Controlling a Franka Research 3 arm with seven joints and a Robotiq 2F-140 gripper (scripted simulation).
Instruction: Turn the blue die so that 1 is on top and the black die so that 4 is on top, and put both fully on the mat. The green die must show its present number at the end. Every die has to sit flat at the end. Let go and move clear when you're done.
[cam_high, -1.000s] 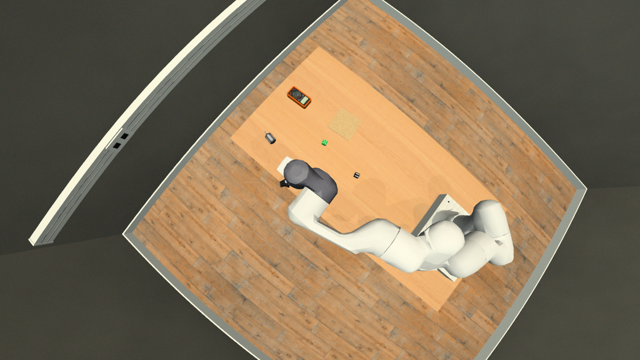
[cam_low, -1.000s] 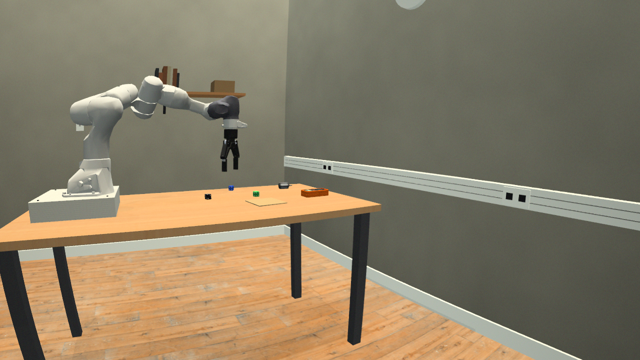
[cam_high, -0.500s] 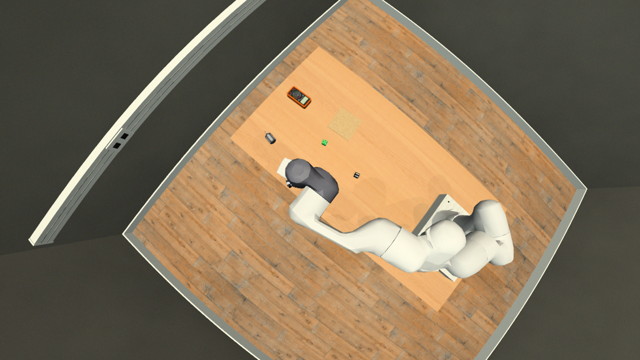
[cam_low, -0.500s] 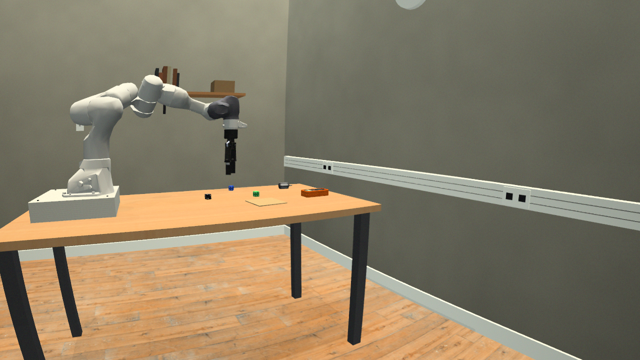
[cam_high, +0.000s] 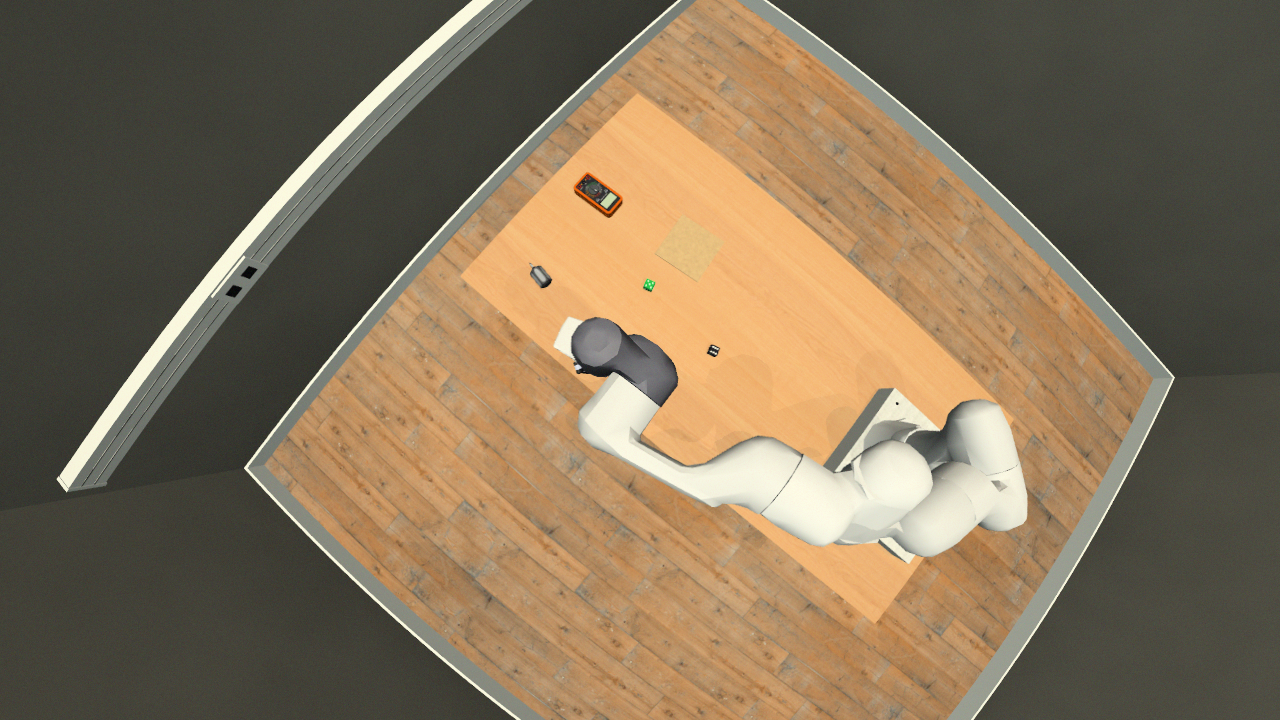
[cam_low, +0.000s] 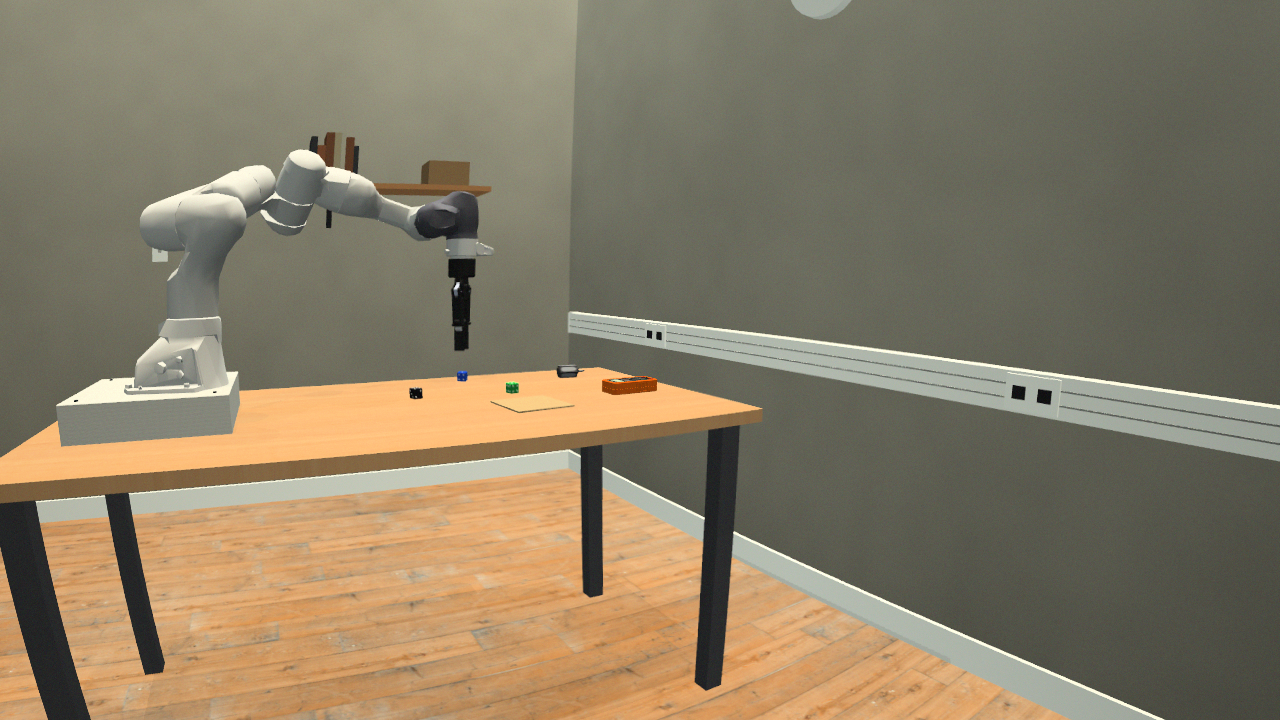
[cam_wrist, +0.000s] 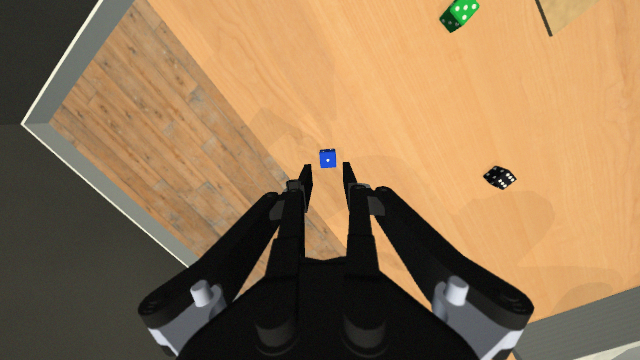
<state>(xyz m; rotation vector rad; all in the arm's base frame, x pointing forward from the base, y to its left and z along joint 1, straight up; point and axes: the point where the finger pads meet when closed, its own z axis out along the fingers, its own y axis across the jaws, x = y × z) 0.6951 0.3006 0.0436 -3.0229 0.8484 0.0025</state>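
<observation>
Right now my hand is 11 cm above the blue die. Round my hand: green die 6 cm ahead, 23 cm to the right, 11 cm below; then grey gadget 30 cm ahead, 7 cm to the right, 10 cm below; then black die 18 cm behind, 21 cm to the right, 11 cm below.
</observation>
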